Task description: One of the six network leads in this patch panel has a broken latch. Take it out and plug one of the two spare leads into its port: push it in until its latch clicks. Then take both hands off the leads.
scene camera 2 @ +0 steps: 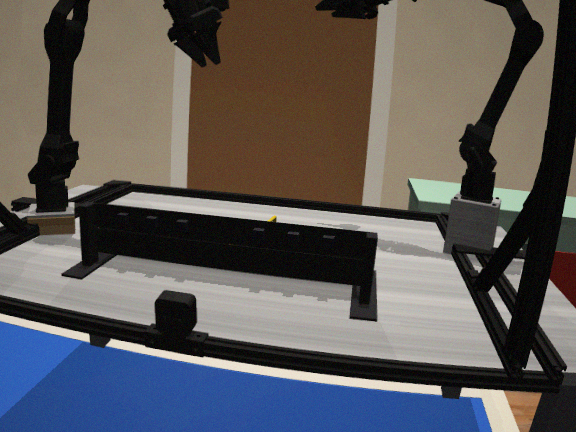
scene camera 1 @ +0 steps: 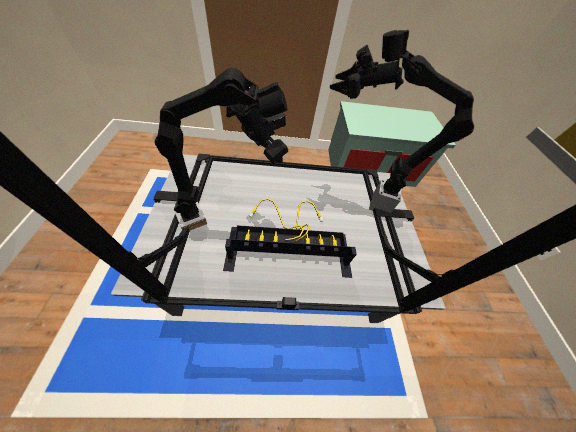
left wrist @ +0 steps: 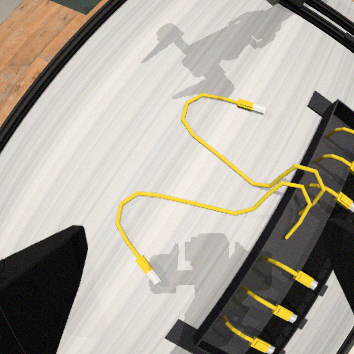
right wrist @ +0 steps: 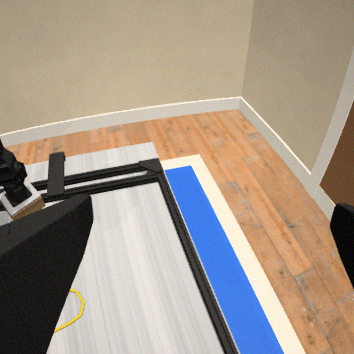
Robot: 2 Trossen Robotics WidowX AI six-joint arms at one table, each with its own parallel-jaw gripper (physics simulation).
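Frame: origin at the left arm's base, x ahead, y left, z up, level; millimetres.
Seen in the pictures: left gripper, between the fingertips: (scene camera 2: 210,65) (left wrist: 209,236); right gripper, between the fingertips: (scene camera 2: 324,12) (scene camera 1: 332,81) (right wrist: 219,212); left arm's base, origin of its link: (scene camera 2: 51,208) (scene camera 1: 189,213) (right wrist: 17,194); right arm's base, origin of its link: (scene camera 2: 477,198) (scene camera 1: 390,189).
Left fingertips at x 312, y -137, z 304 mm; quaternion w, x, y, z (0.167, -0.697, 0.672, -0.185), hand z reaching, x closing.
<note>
Pixels of each thing's top centre, then the offset from my left fingertips to it. "pt": a spot on its surface instead.
- black patch panel, centre of its top: (left wrist: 333,239) (scene camera 2: 225,213) (scene camera 1: 292,238) 18 mm back, 198 mm right, 239 mm down
- left spare plug, a spot on its surface: (left wrist: 149,270) (scene camera 1: 252,212) pt 65 mm back, 45 mm left, 337 mm down
- right spare plug, a spot on its surface: (left wrist: 251,106) (scene camera 1: 319,216) pt 199 mm ahead, 116 mm right, 335 mm down
- small camera block, a spot on its surface: (scene camera 2: 175,313) (scene camera 1: 290,305) pt 138 mm back, 389 mm right, 311 mm down
The black patch panel (scene camera 1: 286,249) (scene camera 2: 231,253) (left wrist: 261,233) stands across the middle of the grey table. Six yellow leads are plugged into it, three at the left (scene camera 1: 261,235) (left wrist: 305,279) and three at the right (scene camera 1: 321,241). Two spare yellow leads lie behind it with their plugs free on the table: the left spare plug (scene camera 1: 254,213) (left wrist: 149,270) and the right spare plug (scene camera 1: 320,218) (left wrist: 251,106). My left gripper (scene camera 1: 277,158) (scene camera 2: 206,56) is open and empty, high above the table's back edge. My right gripper (scene camera 1: 335,86) is open and empty, raised far up at the back right.
A black frame (scene camera 1: 286,165) (right wrist: 182,239) rims the table. A small camera block (scene camera 1: 288,302) (scene camera 2: 175,313) sits on its front rail. A green cabinet (scene camera 1: 381,133) (scene camera 2: 432,193) stands behind the right corner. The right arm's base (scene camera 1: 385,201) (scene camera 2: 471,223) is at the right edge.
</note>
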